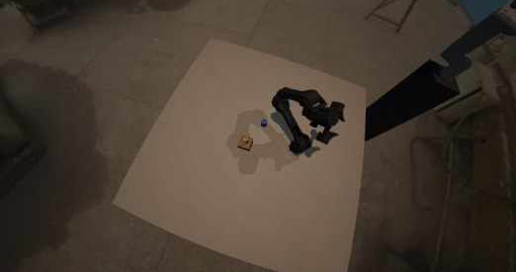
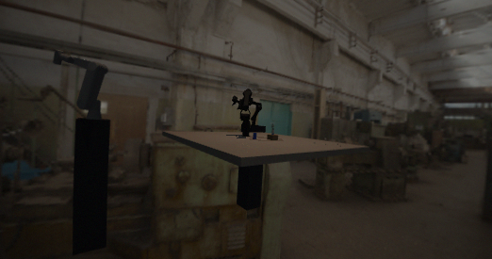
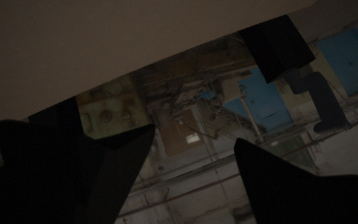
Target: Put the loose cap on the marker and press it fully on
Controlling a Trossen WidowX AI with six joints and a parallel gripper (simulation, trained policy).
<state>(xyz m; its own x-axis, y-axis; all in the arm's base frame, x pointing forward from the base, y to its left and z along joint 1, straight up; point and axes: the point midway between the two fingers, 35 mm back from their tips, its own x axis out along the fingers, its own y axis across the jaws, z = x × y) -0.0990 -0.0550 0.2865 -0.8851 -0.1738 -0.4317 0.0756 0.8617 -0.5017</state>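
Now: the blue cap 350 mm ahead of my gripper tip, 10 mm to the right of it and 250 mm below it. Round my gripper tip: orange holder block: 410 mm ahead, 140 mm to the left, 250 mm below.
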